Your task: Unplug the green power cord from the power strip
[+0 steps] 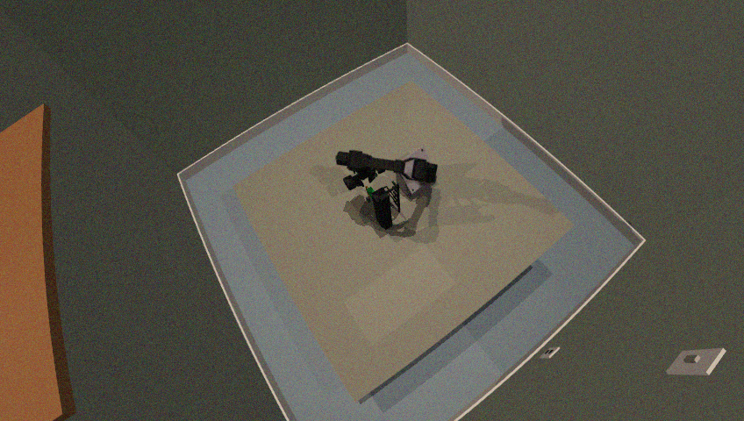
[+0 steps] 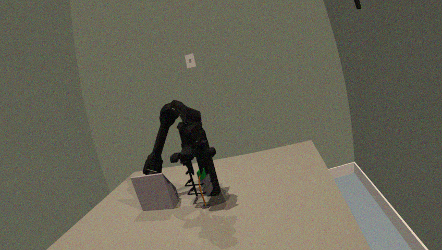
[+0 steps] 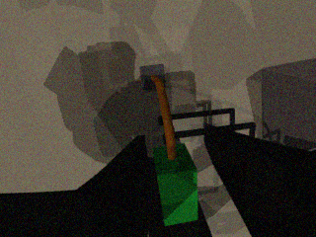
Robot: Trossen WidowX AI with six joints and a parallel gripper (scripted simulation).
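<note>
My gripper tip is 6 cm to the right of the green plug and 1 cm above it.
</note>
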